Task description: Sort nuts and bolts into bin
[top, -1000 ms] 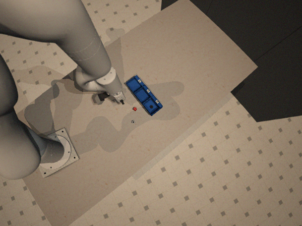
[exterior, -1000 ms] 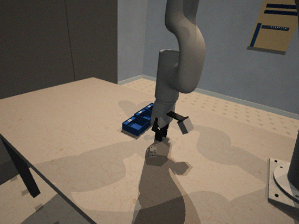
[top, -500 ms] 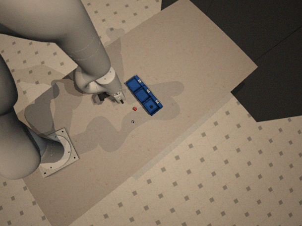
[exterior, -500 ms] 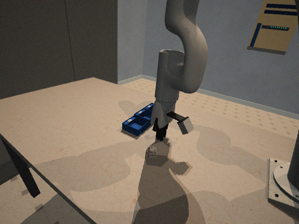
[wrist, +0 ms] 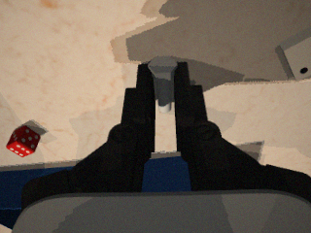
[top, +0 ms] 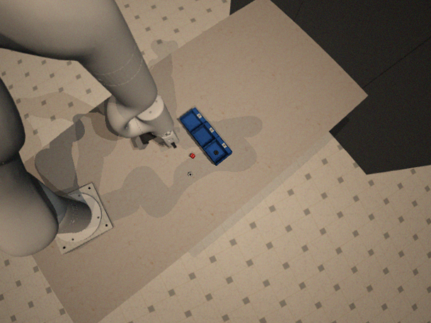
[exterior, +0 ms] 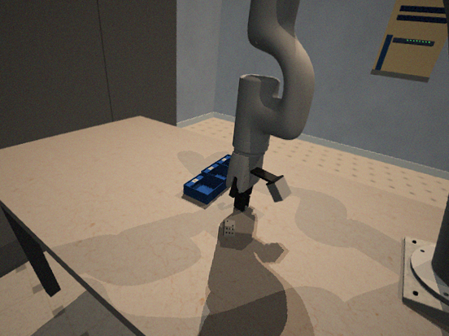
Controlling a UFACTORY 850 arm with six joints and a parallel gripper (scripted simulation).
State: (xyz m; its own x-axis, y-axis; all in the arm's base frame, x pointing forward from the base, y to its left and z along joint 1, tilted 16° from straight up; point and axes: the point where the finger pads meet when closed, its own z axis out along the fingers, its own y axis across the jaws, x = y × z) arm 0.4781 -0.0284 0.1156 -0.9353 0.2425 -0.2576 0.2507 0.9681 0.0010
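The black nut lies 18 cm to the right of my hand, 9 cm ahead of it and 1 cm below it. Round my hand: white domino: 9 cm to the left, 2 cm below; red die: 11 cm to the right, 1 cm below, 1 cm ahead; grey bolt: 2 cm below, 1 cm behind.
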